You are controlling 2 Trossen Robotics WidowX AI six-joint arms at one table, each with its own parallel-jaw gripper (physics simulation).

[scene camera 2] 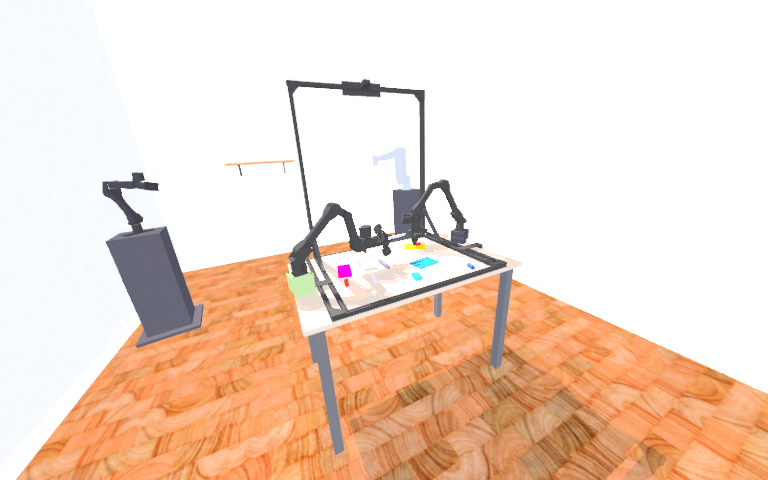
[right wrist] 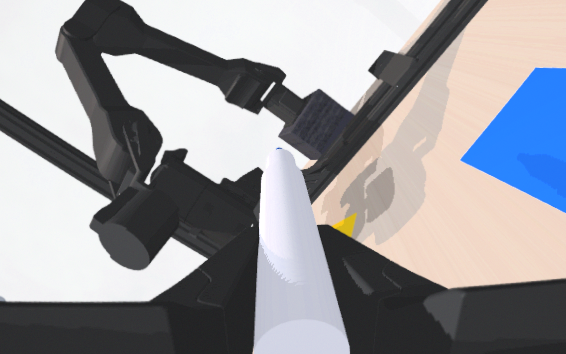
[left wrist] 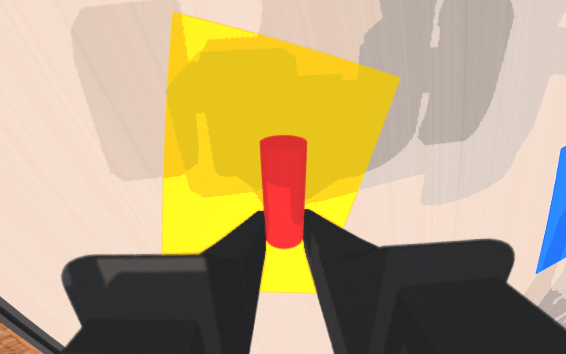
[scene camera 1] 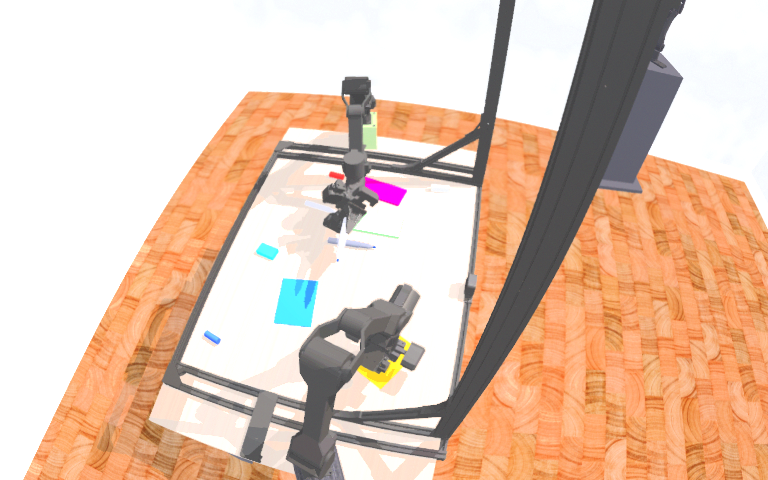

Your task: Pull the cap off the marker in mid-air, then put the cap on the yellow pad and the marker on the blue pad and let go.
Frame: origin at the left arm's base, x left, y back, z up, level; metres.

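Seen in the pictures: left gripper, fingertip midpoint: [scene camera 2: 414,245] [left wrist: 283,218]; right gripper, fingertip midpoint: [scene camera 2: 394,237] [right wrist: 287,239] [scene camera 1: 345,235]; left arm's base, link origin: [scene camera 2: 459,229] [right wrist: 297,113] [scene camera 1: 315,463]; right arm's base, link origin: [scene camera 2: 299,273].
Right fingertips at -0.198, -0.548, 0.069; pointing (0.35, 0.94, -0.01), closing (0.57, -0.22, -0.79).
Note:
Offsets run from my right fingertips to a thing's top centre, as dx, dy, dz.
The red cap {-0.015, +0.291, -0.125} [left wrist: 283,170] [scene camera 2: 417,243] is held upright by my left gripper [left wrist: 283,218], shut on it, over the yellow pad {-0.028, +0.287, -0.156} [left wrist: 215,235] [scene camera 1: 381,380] [right wrist: 347,226]. It is low over the pad; whether it touches cannot be told. The cap is hidden by the arm in scene camera 1. The white marker {+0.010, +0.015, +0.012} [right wrist: 287,200] [scene camera 1: 341,237] is uncapped, with a small blue tip. My right gripper [right wrist: 287,239] is shut on it and holds it in the air. The blue pad {+0.165, +0.069, -0.156} [scene camera 1: 291,308] [scene camera 2: 423,262] [left wrist: 557,215] [right wrist: 525,120] lies apart from both grippers.
A grey pen {-0.028, -0.084, -0.138} [scene camera 1: 353,243] and green strip {-0.117, -0.140, -0.148} [scene camera 1: 376,233] lie below the marker. A magenta pad {-0.166, -0.275, -0.148} [scene camera 1: 390,193] and red piece {-0.039, -0.378, -0.136} [scene camera 1: 336,175] lie near the right arm. A cyan block {+0.226, -0.121, -0.141} [scene camera 1: 267,251] and blue cylinder {+0.422, +0.139, -0.136} [scene camera 1: 212,337] lie at the picture's left. A dark frame [scene camera 2: 419,296] rims the table.

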